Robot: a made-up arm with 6 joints. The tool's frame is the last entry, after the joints.
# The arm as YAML. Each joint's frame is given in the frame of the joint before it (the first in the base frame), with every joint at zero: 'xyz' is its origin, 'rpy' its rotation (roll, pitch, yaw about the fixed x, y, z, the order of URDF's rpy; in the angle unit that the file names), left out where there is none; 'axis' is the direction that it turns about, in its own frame. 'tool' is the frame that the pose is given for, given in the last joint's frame.
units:
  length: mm
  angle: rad
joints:
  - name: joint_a
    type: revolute
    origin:
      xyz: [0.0, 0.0, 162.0]
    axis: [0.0, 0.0, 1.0]
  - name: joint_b
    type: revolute
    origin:
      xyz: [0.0, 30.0, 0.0]
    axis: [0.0, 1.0, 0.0]
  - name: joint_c
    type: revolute
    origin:
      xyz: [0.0, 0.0, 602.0]
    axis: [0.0, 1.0, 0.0]
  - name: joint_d
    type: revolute
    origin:
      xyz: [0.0, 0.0, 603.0]
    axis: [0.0, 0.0, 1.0]
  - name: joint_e
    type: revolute
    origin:
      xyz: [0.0, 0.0, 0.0]
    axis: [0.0, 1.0, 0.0]
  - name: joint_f
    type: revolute
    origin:
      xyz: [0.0, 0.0, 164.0]
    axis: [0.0, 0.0, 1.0]
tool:
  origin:
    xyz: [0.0, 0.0, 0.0]
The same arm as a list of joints. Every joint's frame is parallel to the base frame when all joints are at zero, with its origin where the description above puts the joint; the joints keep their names.
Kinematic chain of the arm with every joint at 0, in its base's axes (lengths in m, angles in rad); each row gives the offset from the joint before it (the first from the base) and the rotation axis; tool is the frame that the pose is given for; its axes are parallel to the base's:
joint_a: xyz 0 0 0.162 axis +z
joint_b: xyz 0 0.03 0 axis +y
joint_c: xyz 0 0 0.602 axis +y
joint_d: xyz 0 0 0.603 axis +z
joint_e: xyz 0 0 0 axis +y
joint_f: xyz 0 0 0.164 axis +z
tool: xyz 0 0 0

